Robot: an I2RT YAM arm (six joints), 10 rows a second.
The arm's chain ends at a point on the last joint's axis. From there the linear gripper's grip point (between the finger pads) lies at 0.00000 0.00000 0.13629 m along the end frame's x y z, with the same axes.
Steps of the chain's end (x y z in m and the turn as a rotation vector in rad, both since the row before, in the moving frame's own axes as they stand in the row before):
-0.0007 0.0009 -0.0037 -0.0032 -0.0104 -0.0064
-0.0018 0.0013 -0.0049 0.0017 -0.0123 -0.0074
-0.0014 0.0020 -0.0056 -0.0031 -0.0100 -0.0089
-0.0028 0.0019 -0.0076 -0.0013 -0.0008 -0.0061
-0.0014 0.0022 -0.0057 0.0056 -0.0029 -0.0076
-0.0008 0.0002 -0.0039 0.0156 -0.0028 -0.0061
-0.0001 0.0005 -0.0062 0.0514 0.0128 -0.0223
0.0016 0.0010 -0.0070 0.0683 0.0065 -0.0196
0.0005 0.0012 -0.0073 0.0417 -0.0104 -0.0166
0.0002 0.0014 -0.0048 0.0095 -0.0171 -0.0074
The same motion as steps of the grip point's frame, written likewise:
-0.0021 0.0013 -0.0037 -0.0032 -0.0104 -0.0064
-0.0035 0.0011 -0.0049 0.0017 -0.0123 -0.0074
-0.0028 0.0024 -0.0056 -0.0031 -0.0100 -0.0089
-0.0029 0.0021 -0.0076 -0.0013 -0.0008 -0.0061
-0.0018 0.0014 -0.0057 0.0056 -0.0029 -0.0076
-0.0012 -0.0019 -0.0039 0.0156 -0.0028 -0.0061
0.0016 -0.0065 -0.0064 0.0514 0.0128 -0.0223
0.0024 -0.0083 -0.0073 0.0683 0.0065 -0.0196
-0.0010 -0.0045 -0.0074 0.0417 -0.0104 -0.0166
-0.0021 0.0001 -0.0048 0.0095 -0.0171 -0.0074

